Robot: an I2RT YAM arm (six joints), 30 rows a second.
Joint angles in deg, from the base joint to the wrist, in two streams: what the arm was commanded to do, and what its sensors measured. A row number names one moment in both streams.
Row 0, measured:
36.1, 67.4, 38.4, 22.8, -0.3, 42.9
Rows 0 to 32, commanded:
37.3, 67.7, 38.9, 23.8, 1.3, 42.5
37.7, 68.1, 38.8, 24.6, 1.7, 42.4
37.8, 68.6, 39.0, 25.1, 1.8, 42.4
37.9, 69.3, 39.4, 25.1, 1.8, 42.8
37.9, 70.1, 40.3, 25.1, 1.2, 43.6
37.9, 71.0, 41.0, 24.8, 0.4, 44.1
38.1, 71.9, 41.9, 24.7, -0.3, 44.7
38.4, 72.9, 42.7, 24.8, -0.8, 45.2
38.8, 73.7, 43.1, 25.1, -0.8, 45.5
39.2, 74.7, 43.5, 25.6, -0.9, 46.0
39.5, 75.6, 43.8, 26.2, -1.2, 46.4
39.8, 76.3, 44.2, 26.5, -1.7, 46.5
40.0, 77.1, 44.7, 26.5, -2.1, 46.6
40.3, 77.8, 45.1, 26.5, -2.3, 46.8
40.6, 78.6, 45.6, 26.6, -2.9, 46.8
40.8, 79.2, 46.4, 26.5, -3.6, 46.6
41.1, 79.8, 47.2, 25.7, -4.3, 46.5
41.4, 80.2, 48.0, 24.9, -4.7, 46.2
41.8, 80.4, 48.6, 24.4, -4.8, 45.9
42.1, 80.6, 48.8, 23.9, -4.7, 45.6
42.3, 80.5, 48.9, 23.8, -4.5, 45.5
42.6, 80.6, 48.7, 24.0, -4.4, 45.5
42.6, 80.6, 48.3, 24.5, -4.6, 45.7
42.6, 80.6, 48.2, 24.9, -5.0, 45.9
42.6, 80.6, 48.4, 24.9, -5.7, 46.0
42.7, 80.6, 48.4, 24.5, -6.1, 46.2
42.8, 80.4, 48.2, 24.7, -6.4, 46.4
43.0, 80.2, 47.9, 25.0, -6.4, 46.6
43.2, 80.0, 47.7, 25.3, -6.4, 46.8
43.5, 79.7, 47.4, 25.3, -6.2, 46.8
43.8, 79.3, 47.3, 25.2, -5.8, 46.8
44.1, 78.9, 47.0, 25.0, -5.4, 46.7
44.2, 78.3, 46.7, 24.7, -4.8, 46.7
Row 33, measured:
43.7, 79.2, 47.5, 24.1, -5.6, 46.4
